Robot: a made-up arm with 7 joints. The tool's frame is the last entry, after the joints.
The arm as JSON. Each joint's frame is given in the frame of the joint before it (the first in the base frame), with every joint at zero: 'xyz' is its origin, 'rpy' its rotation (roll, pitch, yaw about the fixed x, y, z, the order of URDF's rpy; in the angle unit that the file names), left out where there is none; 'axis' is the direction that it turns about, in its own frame. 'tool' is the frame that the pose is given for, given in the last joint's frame.
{
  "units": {
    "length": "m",
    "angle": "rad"
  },
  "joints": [
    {
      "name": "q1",
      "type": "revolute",
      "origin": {
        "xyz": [
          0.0,
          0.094,
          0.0
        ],
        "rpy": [
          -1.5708,
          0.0,
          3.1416
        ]
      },
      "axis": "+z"
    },
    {
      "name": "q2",
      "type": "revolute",
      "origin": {
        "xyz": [
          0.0,
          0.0,
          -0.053
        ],
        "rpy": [
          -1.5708,
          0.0,
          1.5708
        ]
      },
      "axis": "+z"
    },
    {
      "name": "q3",
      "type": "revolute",
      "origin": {
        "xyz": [
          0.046,
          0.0,
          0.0
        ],
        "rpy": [
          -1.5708,
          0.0,
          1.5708
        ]
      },
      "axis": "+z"
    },
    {
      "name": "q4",
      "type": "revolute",
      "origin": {
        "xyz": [
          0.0,
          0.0,
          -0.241
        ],
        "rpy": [
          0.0,
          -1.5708,
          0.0
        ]
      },
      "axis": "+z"
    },
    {
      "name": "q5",
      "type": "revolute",
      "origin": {
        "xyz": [
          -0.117,
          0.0,
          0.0
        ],
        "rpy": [
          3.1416,
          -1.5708,
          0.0
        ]
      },
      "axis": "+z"
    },
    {
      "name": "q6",
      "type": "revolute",
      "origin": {
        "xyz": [
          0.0,
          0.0,
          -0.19
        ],
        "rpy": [
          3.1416,
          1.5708,
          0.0
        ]
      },
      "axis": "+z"
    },
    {
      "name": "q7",
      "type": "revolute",
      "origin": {
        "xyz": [
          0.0,
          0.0,
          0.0
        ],
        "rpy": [
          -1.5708,
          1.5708,
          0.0
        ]
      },
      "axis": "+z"
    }
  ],
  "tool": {
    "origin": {
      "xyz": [
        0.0,
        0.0,
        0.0
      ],
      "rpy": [
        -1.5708,
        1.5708,
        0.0
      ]
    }
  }
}
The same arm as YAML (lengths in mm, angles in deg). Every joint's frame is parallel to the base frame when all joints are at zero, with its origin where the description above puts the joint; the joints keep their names.
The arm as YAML. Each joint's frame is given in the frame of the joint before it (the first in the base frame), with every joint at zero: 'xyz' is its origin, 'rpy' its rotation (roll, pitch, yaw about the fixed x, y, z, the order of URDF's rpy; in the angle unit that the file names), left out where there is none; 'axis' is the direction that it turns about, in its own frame. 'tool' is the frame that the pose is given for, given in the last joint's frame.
units:
  length: mm
  angle: deg
joints:
  - name: q1
    type: revolute
    origin:
      xyz: [0.0, 94.0, 0.0]
    axis: [0.0, -1.0, 0.0]
  - name: q2
    type: revolute
    origin:
      xyz: [0.0, 53.0, 0.0]
    axis: [1.0, 0.0, 0.0]
  - name: q3
    type: revolute
    origin:
      xyz: [0.0, 0.0, -46.0]
    axis: [0.0, 0.0, 1.0]
  - name: q4
    type: revolute
    origin:
      xyz: [0.0, 0.0, -241.0]
    axis: [0.0, -1.0, 0.0]
  - name: q5
    type: revolute
    origin:
      xyz: [0.0, 0.0, -117.0]
    axis: [0.0, 0.0, 1.0]
  - name: q6
    type: revolute
    origin:
      xyz: [0.0, 0.0, -190.0]
    axis: [0.0, 1.0, 0.0]
  - name: q7
    type: revolute
    origin:
      xyz: [0.0, 0.0, 0.0]
    axis: [-1.0, 0.0, 0.0]
tool:
  origin:
    xyz: [0.0, 0.0, 0.0]
    rpy: [0.0, 0.0, 0.0]

